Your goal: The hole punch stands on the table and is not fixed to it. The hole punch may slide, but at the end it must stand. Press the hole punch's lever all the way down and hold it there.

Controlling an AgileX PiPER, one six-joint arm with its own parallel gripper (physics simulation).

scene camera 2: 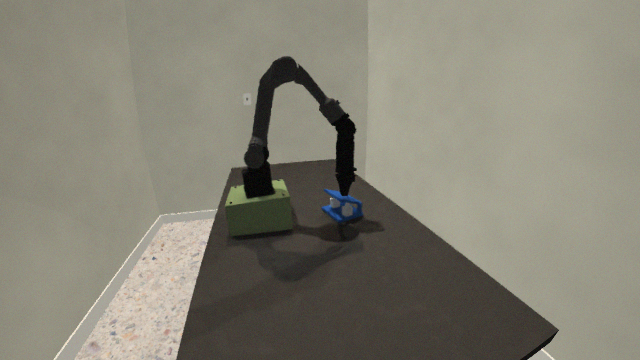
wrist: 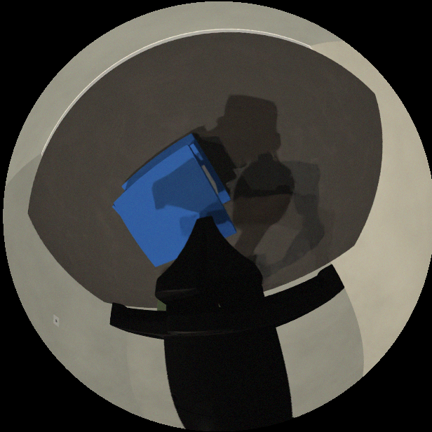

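Note:
The blue hole punch (scene camera 2: 356, 212) (wrist: 145, 212) stands upright on the dark table (scene camera 2: 380, 280) (wrist: 100, 115). Its lever (scene camera 2: 334, 193) (wrist: 135, 220) is raised at a slant, and a gap with white parts shows between lever and base in the scene view. My gripper (scene camera 2: 344, 194) (wrist: 206, 225) is shut, with no thing between its fingers. It points down, and its fingertips are at the lever's top side, over part of it in the wrist view. Whether they touch the lever I cannot tell for sure. The fingers hide part of the lever in the wrist view.
A green box (scene camera 2: 260, 217) under the arm's base stands to the left of the hole punch in the scene view. The table's long right edge runs behind the hole punch. Shadows of the arm lie on the table near the punch.

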